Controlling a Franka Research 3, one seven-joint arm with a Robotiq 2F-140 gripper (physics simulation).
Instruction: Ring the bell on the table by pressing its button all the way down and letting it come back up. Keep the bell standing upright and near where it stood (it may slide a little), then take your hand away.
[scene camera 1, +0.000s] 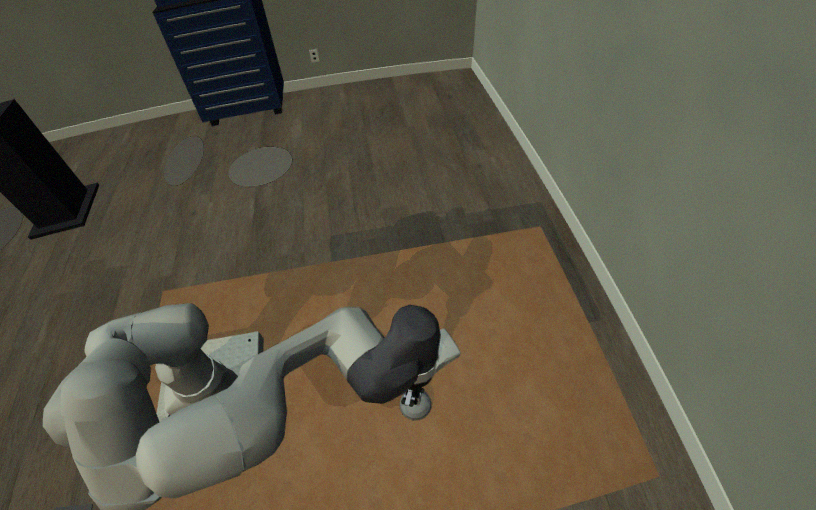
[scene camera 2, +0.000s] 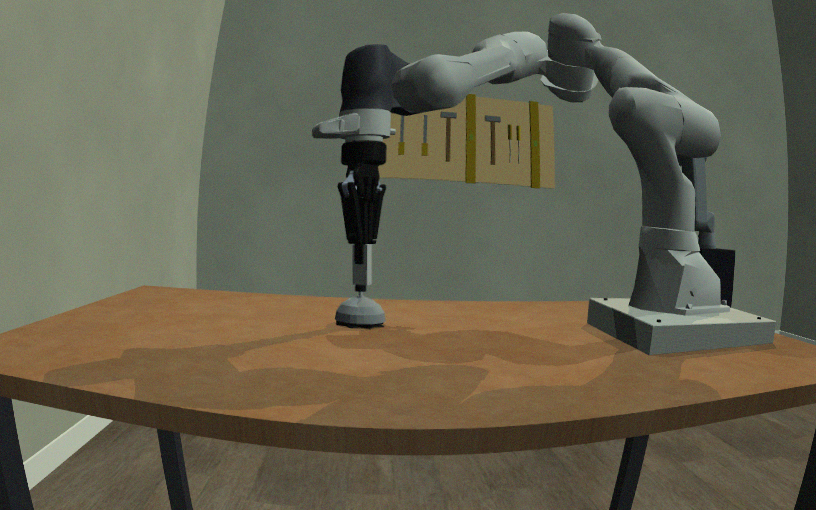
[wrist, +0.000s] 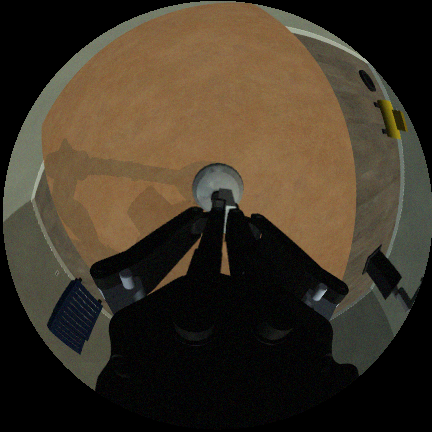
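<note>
The bell (scene camera 1: 417, 409) (scene camera 2: 359, 312) (wrist: 215, 179) is a grey dome on a dark base. It stands upright on the table (scene camera 1: 511, 420) (scene camera 2: 481, 414) (wrist: 200, 100). Its small black button (scene camera 2: 359, 288) sits on a thin stem above the dome, and a short length of stem shows under it in the scene camera 2 view. My gripper (scene camera 1: 411, 398) (scene camera 2: 361, 282) (wrist: 223, 198) is shut and empty, pointing straight down. Its fingertips are right over the button and appear to touch its top. In the wrist view the fingertips hide the button.
The arm's pale base block (scene camera 1: 237, 348) (scene camera 2: 710, 336) stands on the table, at the right in the scene camera 2 view. A tool board (scene camera 2: 433, 171) hangs on the wall behind. A blue drawer cabinet (scene camera 1: 222, 60) (wrist: 75, 316) and a black stand (scene camera 1: 42, 174) are on the floor beyond the table.
</note>
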